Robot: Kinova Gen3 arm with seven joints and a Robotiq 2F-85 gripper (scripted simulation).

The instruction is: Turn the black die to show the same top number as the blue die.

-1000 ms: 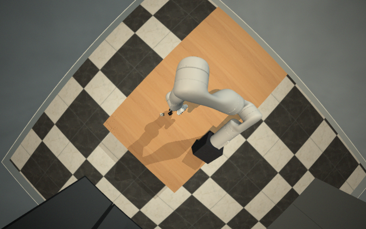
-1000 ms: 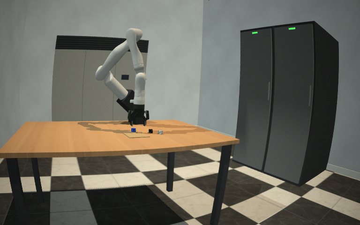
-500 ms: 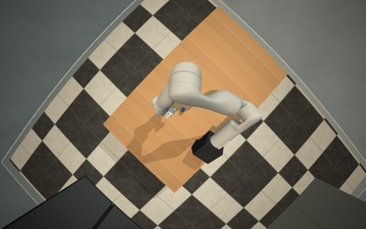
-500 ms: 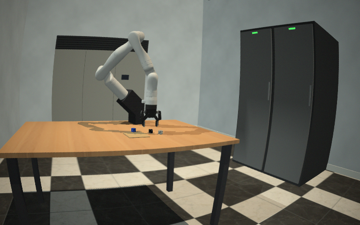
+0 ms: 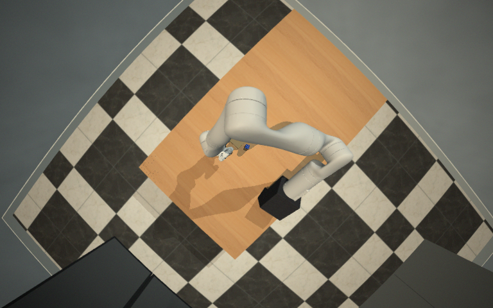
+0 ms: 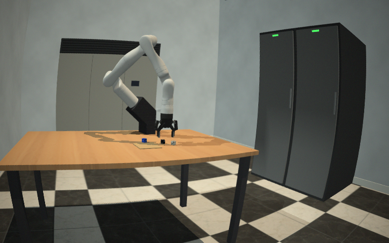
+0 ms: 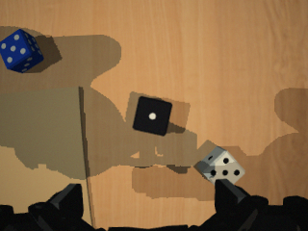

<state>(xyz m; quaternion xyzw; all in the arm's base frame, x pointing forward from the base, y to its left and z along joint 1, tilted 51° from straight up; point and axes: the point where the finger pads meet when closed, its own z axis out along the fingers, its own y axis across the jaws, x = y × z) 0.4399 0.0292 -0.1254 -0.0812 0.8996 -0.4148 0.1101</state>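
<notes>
My gripper is now 50 mm past the black die and 40 mm above it. The rest, counted from my hand: blue die 110 mm to the right, 100 mm behind, 40 mm below; tan mat 120 mm to the right, 50 mm below; white die 60 mm to the left, 40 mm below, 10 mm behind.
</notes>
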